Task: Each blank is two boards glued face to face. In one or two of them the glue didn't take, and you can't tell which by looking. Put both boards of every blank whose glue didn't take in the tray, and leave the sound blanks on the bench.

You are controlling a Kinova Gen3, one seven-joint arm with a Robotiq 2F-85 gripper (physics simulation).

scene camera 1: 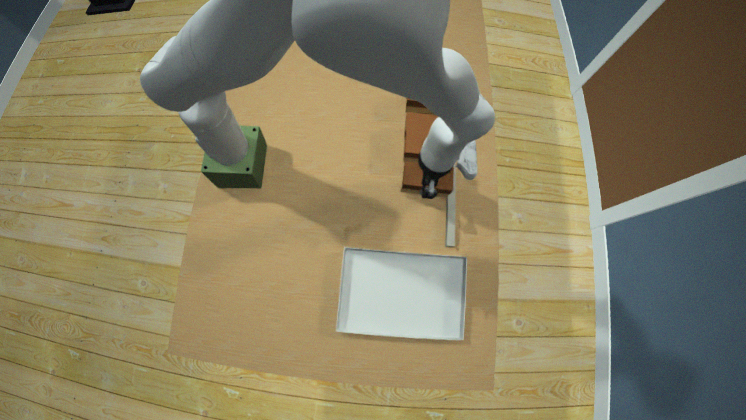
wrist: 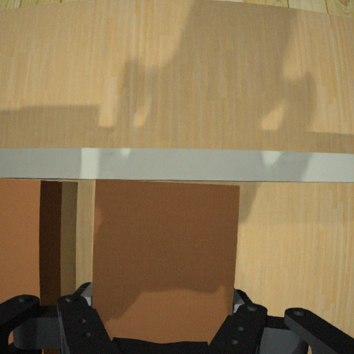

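A brown blank lies nearest the tray, its far end close to the pale strip. My gripper is shut on it, one finger on each long side. A second blank lies beside it across a narrow gap; its side shows a dark upper board and a paler lower board. Part of a third brown blank shows farther back, partly hidden by the arm. The white tray holds no boards. The lower board of the gripped blank is hidden in the wrist view.
A long pale grey strip runs along the far ends of the blanks. A green block stands at the left of the bench under another part of the arm. The arm covers much of the back of the bench.
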